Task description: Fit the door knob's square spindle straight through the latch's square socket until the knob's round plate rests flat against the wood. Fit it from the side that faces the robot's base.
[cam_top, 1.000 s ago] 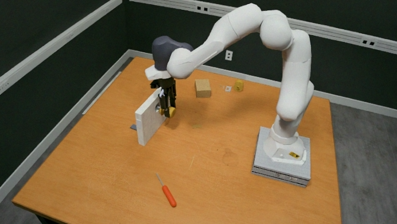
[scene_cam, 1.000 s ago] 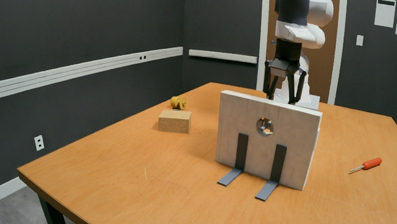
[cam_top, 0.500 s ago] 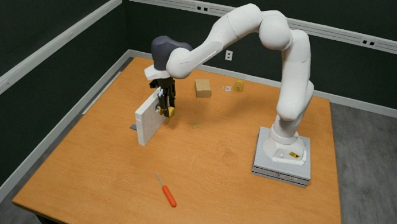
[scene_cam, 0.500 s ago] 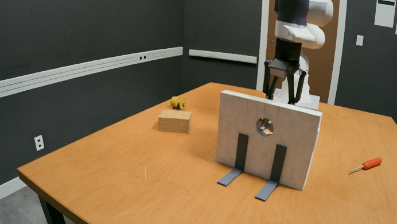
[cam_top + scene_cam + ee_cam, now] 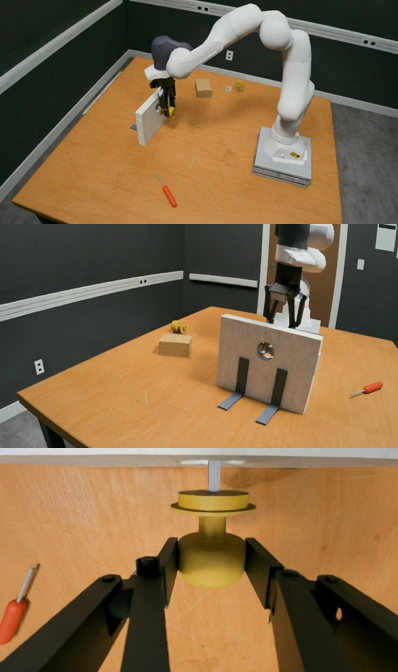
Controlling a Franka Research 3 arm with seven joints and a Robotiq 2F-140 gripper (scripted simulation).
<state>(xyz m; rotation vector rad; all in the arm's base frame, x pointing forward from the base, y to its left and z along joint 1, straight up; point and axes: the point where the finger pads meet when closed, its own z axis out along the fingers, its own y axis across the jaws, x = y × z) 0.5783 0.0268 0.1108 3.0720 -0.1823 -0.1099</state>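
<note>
The white wood panel lies 80 mm ahead of my hand, 50 mm below it and 10 mm to the right of it. The rest, counted from my hand: cork block: 420 mm to the right, 150 mm below, 70 mm behind; orange-handled screwdriver: 340 mm to the left, 170 mm below, 120 mm behind.
</note>
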